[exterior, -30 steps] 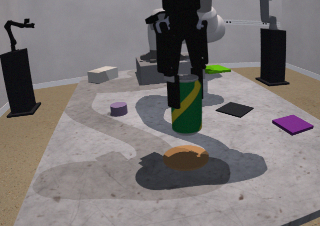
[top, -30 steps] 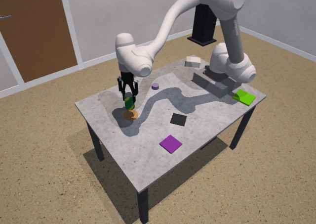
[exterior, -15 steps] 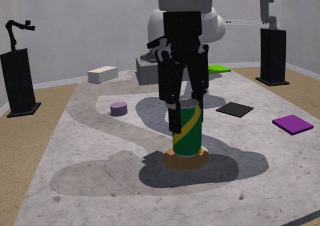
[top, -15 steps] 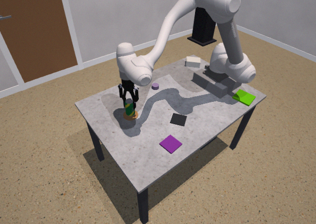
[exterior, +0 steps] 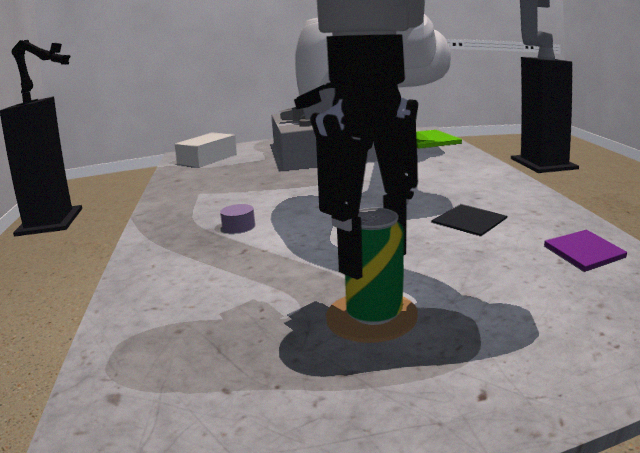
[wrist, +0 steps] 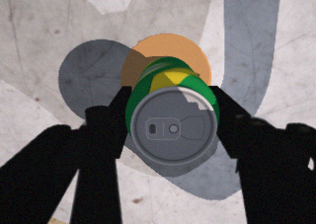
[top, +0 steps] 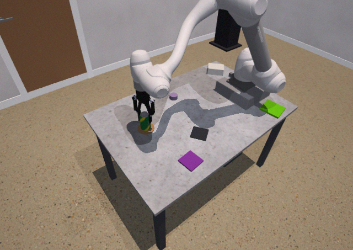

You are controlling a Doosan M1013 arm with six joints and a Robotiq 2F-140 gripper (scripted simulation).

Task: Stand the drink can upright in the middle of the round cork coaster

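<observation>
Right now the drink can is 3 cm below my hand. The rest, counted from my hand: purple square tile 6 cm behind, 36 cm to the left, 10 cm below; beige block 88 cm behind, 22 cm to the right, 7 cm below; black square coaster 24 cm behind, 24 cm to the left, 10 cm below.
</observation>
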